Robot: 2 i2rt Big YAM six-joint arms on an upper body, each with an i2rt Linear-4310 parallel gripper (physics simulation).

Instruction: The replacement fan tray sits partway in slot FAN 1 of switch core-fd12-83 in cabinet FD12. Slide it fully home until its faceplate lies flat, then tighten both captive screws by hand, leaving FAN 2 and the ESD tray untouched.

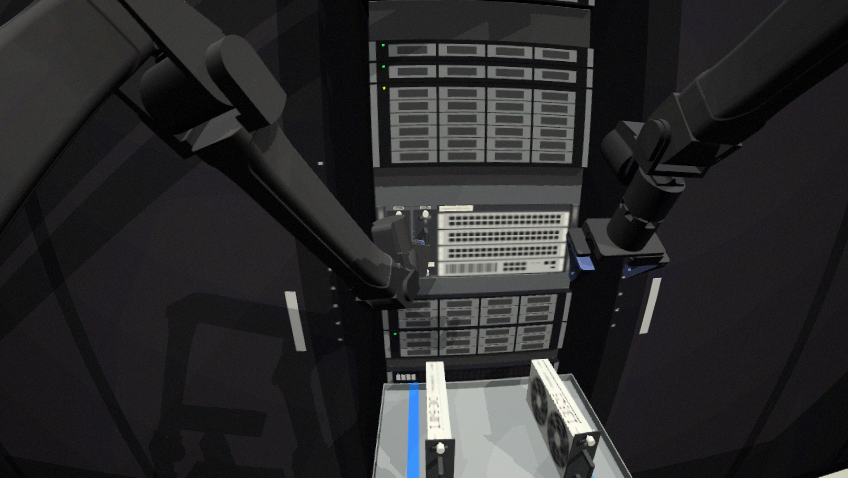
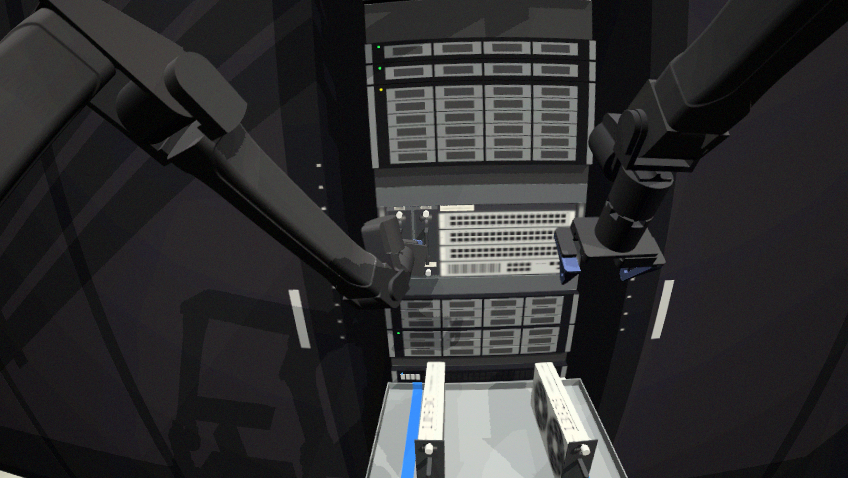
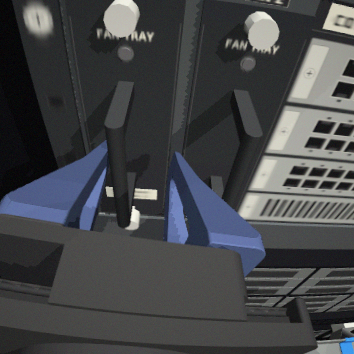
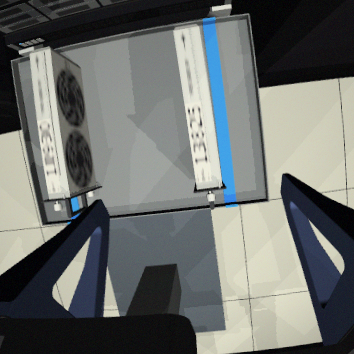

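Observation:
The FAN 1 tray (image 3: 155,110) has a dark faceplate with a black bar handle (image 3: 117,165), a white top screw (image 3: 121,19) (image 1: 398,213) (image 2: 399,214) and a white bottom screw (image 3: 133,219), partly behind the handle. Whether the faceplate lies flat I cannot tell. My left gripper (image 3: 141,154) is partly open, its blue fingers on either side of the handle's lower part, with gaps visible. The FAN 2 tray (image 3: 220,75) sits beside it, with its own handle and white screw (image 3: 262,31) (image 1: 425,214) (image 2: 425,213). My right gripper (image 1: 599,274) (image 2: 595,277) (image 4: 190,194) is wide open and empty.
The grey ESD tray (image 1: 492,415) (image 2: 492,415) (image 4: 115,125) juts out below the cabinet equipment, with a blue strip (image 1: 413,427) (image 4: 218,100) and two upright fan modules. White switch cards (image 1: 504,243) (image 3: 325,120) are to the right of FAN 2. Server units fill the cabinet above and below.

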